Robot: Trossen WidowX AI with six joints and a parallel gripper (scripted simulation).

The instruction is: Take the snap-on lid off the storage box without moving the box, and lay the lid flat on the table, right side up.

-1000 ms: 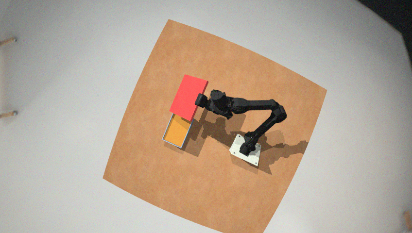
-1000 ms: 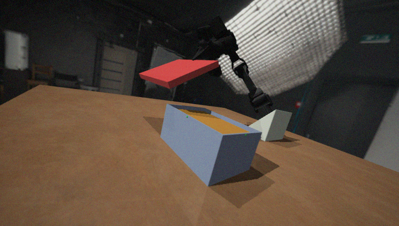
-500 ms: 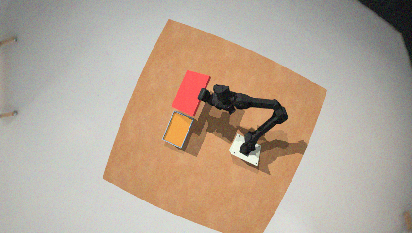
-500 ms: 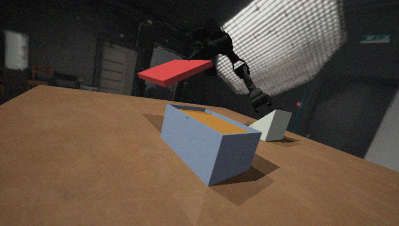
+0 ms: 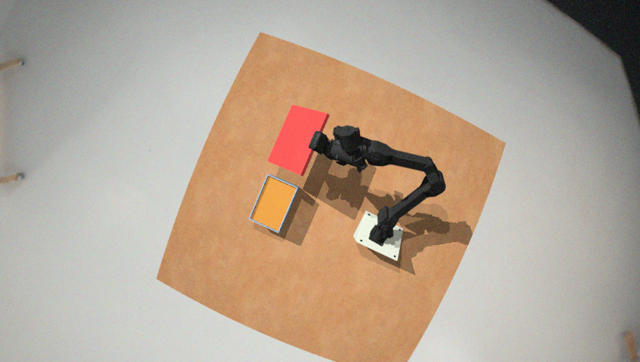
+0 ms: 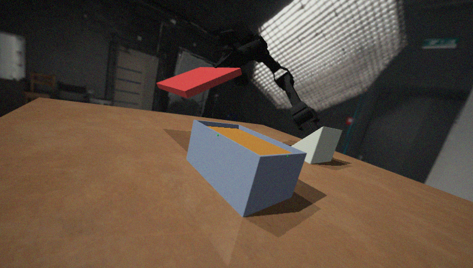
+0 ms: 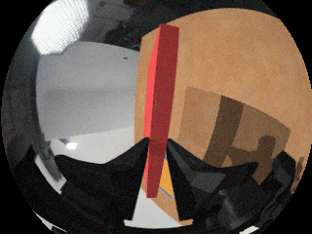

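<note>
Right now my gripper tip is 70 mm short of the red lid, 40 mm above it and 10 mm to the right of it. Also, from my gripper tip: blue storage box (280 mm to the left, 190 mm below, 40 mm ahead).
</note>
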